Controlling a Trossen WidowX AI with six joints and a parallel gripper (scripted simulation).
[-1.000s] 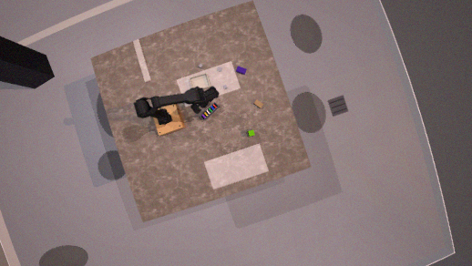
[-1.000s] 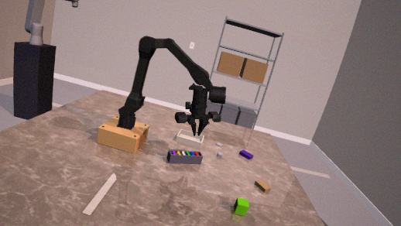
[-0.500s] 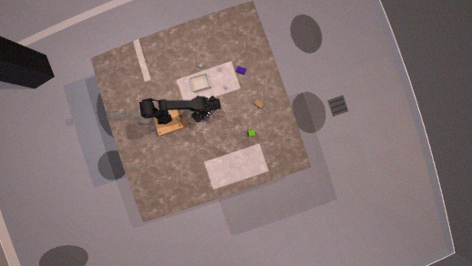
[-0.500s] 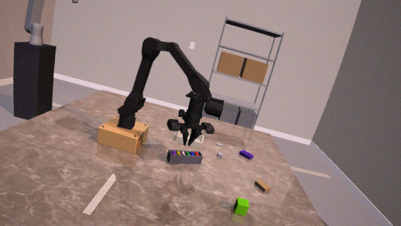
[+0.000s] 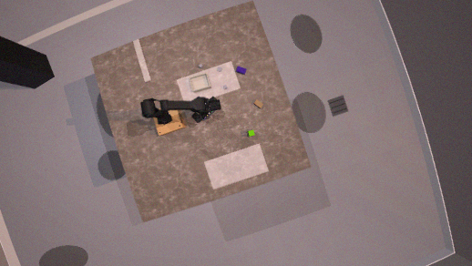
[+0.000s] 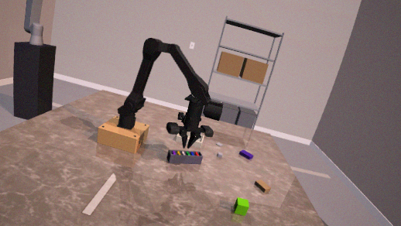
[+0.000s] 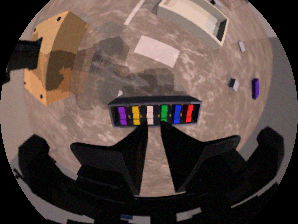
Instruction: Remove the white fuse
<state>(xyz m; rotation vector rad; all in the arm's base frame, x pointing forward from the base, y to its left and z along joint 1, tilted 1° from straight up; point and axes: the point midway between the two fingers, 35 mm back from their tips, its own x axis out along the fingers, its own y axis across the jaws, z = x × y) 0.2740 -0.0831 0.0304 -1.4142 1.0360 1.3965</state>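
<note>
Now: gripper tip 4 cm above the white fuse. From my gripper tip the other things lie so: white tray: 4 cm ahead, 22 cm to the left, 6 cm below.
</note>
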